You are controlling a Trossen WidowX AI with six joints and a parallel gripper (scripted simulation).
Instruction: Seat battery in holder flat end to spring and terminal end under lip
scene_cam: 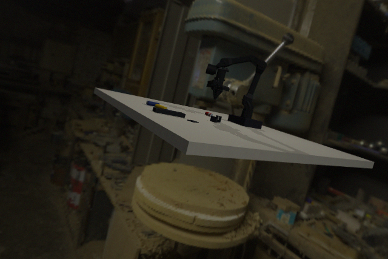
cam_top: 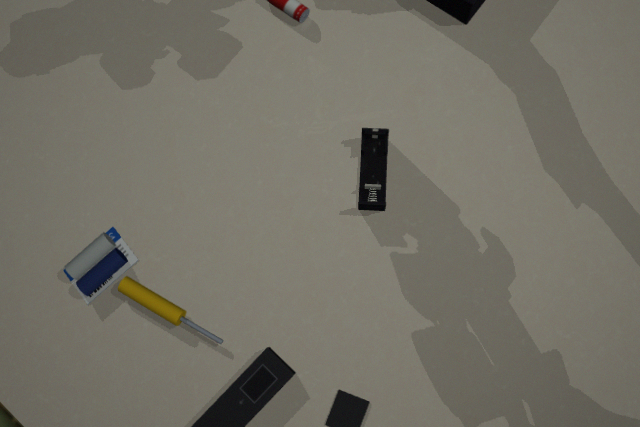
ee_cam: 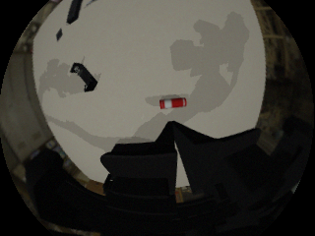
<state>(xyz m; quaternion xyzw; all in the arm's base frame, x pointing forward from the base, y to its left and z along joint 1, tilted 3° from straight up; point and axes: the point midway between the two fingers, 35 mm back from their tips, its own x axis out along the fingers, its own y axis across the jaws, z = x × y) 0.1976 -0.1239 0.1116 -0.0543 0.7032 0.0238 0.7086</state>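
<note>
Now: the red-and-white battery 20 mm to the right of my gripper tip and 110 mm below it. From my gripper tip the other things lie so: yellow-handled screwdriver 400 mm ahead, 190 mm to the left, 110 mm below; then small black block 340 mm ahead, 420 mm to the left, 120 mm below; then long black slab 430 mm ahead, 320 mm to the left, 110 mm below.
</note>
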